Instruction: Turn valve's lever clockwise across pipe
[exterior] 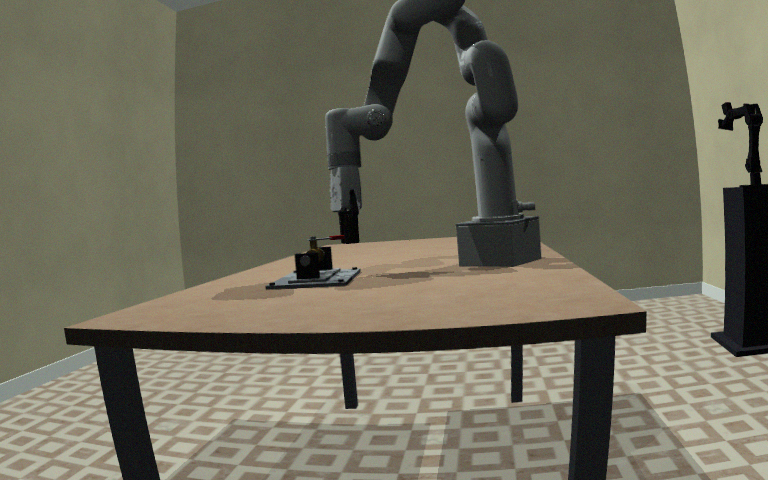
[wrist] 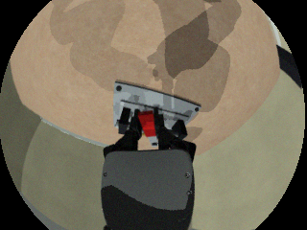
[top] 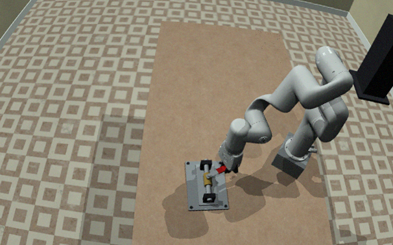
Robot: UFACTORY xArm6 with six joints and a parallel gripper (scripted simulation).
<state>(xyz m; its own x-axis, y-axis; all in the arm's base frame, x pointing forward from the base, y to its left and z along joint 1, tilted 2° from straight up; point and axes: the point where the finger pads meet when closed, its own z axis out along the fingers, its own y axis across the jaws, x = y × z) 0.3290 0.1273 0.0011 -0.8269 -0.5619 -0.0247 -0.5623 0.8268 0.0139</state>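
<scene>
Right now the red lever is 40 mm ahead of my hand and 30 mm to the left of it. The rest, counted from my hand: base plate (70 mm ahead, 50 mm to the left, 90 mm below).
</scene>
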